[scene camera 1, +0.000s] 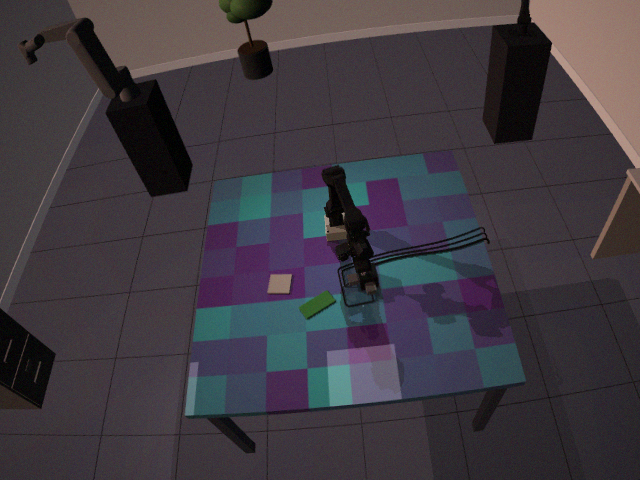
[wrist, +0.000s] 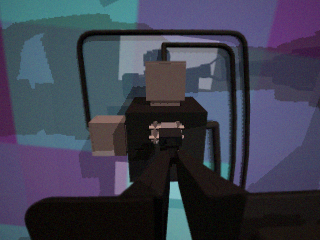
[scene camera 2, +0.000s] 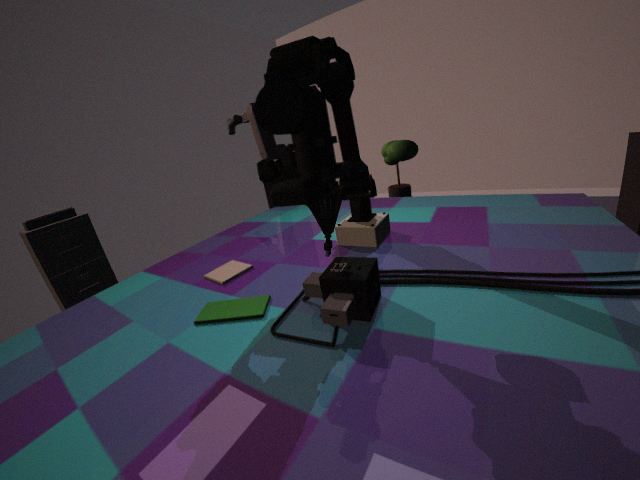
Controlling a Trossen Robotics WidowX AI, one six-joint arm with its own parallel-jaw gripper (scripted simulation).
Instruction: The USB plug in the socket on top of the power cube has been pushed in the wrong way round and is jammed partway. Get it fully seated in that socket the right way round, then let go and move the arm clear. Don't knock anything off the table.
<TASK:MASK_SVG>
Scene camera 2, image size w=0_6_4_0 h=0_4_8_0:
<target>my gripper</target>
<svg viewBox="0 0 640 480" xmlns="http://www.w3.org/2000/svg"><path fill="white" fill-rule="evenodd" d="M292 136L293 144L285 147L285 157L273 161L271 158L265 158L257 163L259 180L263 183L268 183L271 188L272 207L306 205L311 210L324 235L331 235L334 232L340 206L347 185L339 185L336 179L346 177L354 179L356 177L355 165L347 161L336 163L334 144L338 143L336 136L332 136L331 130Z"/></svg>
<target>green card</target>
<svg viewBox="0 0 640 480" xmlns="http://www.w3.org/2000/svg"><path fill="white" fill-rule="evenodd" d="M271 295L207 302L198 317L195 318L194 324L263 318Z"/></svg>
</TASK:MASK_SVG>
